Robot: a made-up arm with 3 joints. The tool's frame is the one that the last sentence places.
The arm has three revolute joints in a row. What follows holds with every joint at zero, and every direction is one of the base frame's. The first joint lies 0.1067 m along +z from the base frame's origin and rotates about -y. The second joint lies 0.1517 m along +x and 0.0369 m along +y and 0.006 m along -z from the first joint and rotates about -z. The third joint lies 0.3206 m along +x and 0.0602 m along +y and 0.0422 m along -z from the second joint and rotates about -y. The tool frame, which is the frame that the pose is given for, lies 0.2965 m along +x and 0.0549 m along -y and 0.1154 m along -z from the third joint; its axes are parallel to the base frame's.
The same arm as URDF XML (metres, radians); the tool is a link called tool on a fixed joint. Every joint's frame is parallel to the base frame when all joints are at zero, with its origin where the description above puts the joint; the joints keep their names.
<robot name="arm">
<joint name="tool_fixed" type="fixed"><parent link="link3"/><child link="tool"/><origin xyz="0.2965 -0.0549 -0.1154" rpy="0.0000 0.0000 0.0000"/></joint>
<joint name="joint 3" type="continuous"><parent link="link2"/><child link="link3"/><origin xyz="0.3206 0.0602 -0.0422" rpy="0.0000 0.0000 0.0000"/><axis xyz="0 -1 0"/></joint>
<joint name="joint 2" type="continuous"><parent link="link1"/><child link="link2"/><origin xyz="0.1517 0.0369 -0.0060" rpy="0.0000 0.0000 0.0000"/><axis xyz="0 0 -1"/></joint>
<joint name="joint 1" type="continuous"><parent link="base_link"/><child link="link1"/><origin xyz="0.0000 0.0000 0.1067" rpy="0.0000 0.0000 0.0000"/><axis xyz="0 -1 0"/></joint>
<link name="base_link"/>
<link name="link1"/>
<link name="link2"/>
<link name="link3"/>
<link name="tool"/>
</robot>

